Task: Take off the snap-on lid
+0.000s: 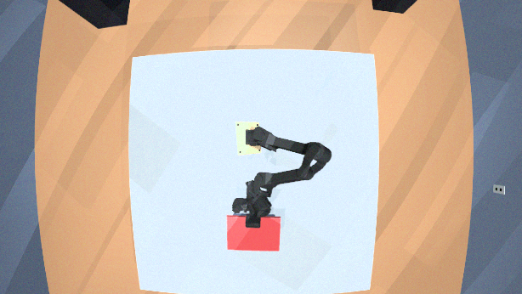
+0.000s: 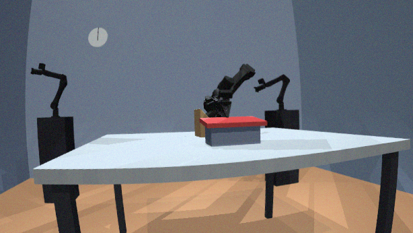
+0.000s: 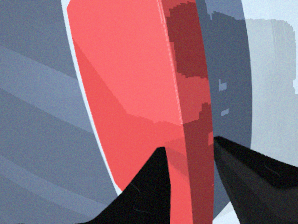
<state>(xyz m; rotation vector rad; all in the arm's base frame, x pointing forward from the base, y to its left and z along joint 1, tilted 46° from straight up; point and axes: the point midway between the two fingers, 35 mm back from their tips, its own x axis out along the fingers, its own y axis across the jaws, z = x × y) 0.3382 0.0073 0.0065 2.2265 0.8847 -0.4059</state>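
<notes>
Right now the lid is 8 cm ahead of my gripper tip. From my gripper tip the other things lie so: grey-blue storage box (7 cm ahead, 5 cm below).
</notes>
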